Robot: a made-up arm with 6 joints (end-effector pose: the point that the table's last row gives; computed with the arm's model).
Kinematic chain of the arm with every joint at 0, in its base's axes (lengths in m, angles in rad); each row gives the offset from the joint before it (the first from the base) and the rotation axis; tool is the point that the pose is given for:
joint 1: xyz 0 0 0.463 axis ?
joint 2: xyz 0 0 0 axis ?
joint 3: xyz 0 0 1.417 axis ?
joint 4: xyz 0 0 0 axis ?
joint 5: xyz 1.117 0 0 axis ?
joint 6: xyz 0 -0.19 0 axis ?
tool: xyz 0 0 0
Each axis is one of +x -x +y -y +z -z.
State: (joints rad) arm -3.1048 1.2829 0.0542 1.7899 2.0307 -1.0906
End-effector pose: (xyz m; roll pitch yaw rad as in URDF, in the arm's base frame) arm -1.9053 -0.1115 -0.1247 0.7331 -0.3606 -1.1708
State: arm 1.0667 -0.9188 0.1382 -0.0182 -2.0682 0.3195
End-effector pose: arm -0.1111 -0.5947 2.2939 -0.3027 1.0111 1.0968
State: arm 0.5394 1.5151 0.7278 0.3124 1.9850 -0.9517
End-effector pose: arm 2.0187 0.9977 -0.2082 0.4310 -1.1196 1.2408
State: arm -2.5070 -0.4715 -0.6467 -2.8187 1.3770 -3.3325
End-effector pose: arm -0.2522 -0.4094 1.4713 -1.3517 1.2529 2.2933
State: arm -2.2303 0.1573 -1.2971 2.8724 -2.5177 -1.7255
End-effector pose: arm -0.1015 -0.4298 0.7589 -1.3531 -1.0583 -2.5527
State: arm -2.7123 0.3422 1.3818 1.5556 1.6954 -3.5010
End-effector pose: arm -0.7991 -0.3626 2.8572 0.8935 0.0997 -1.0651
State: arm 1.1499 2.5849 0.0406 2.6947 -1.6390 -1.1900
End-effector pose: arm -0.2090 -0.0475 -1.4361 -2.4801 0.7833 0.4958
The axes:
joint 1: +z
joint 2: +y
joint 3: -y
joint 4: -x
joint 5: -y
joint 6: -x

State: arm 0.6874 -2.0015 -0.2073 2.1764 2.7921 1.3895
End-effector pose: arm -1.3728 -0.9871 0.9260 1.3693 1.0613 1.3028
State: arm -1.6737 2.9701 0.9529 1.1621 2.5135 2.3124
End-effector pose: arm -0.0666 0.0905 -2.0160 -1.7777 -0.6803 -0.9072
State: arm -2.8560 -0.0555 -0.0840 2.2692 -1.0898 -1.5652
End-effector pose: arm -0.9655 -0.4108 1.9914 -0.4044 -0.5903 2.4705
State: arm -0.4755 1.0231 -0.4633 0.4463 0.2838 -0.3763
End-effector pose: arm 1.1534 -0.7867 0.0948 0.2733 1.2091 -0.1270
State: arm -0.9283 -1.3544 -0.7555 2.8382 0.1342 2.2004
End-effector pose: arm -0.1505 0.5036 1.4438 1.2217 -0.4704 -0.8834
